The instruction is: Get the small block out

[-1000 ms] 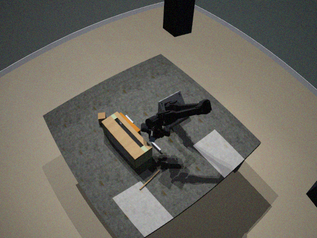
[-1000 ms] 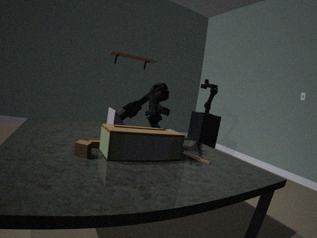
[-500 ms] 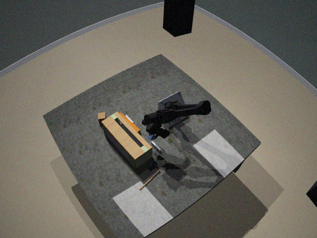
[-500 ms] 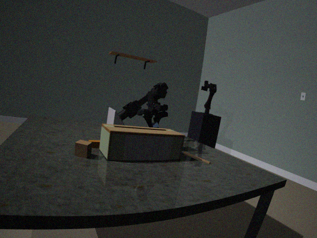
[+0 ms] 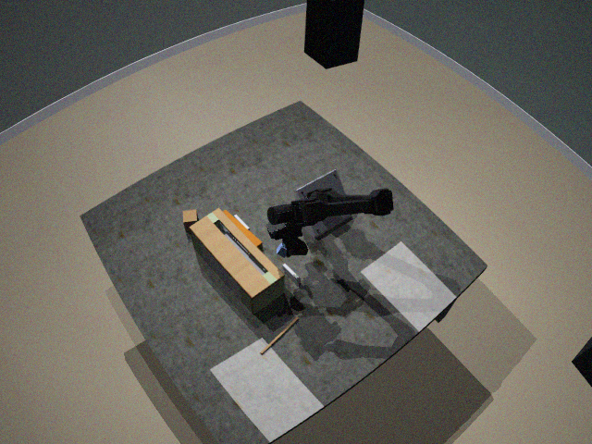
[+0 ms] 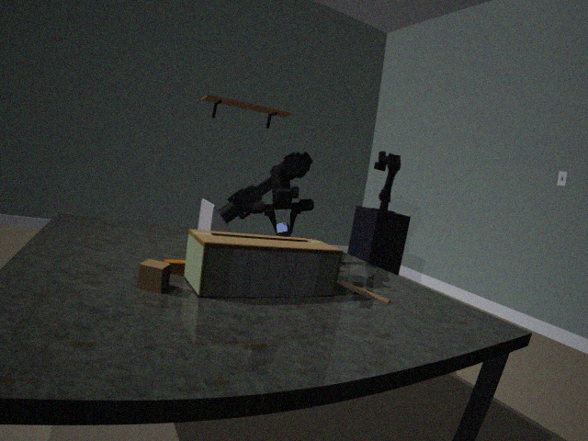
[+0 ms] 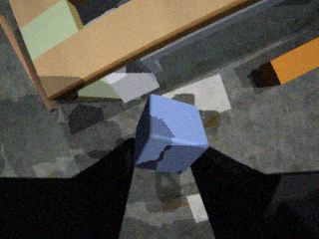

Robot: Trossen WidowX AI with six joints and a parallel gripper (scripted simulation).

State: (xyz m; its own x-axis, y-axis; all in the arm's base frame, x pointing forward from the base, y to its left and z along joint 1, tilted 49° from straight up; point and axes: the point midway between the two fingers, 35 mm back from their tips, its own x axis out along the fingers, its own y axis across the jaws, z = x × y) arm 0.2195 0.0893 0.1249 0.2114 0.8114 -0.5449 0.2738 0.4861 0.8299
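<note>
Now: gripper tip 1 cm short of the small blue block, 1 cm to the left of it and 1 cm below it. The rest, counted from my gripper tip: tan cube (22 cm ahead, 38 cm to the right, 10 cm below); box (12 cm ahead, 10 cm to the right, 6 cm below); orange bar (6 cm ahead, 24 cm to the right, 11 cm below).
</note>
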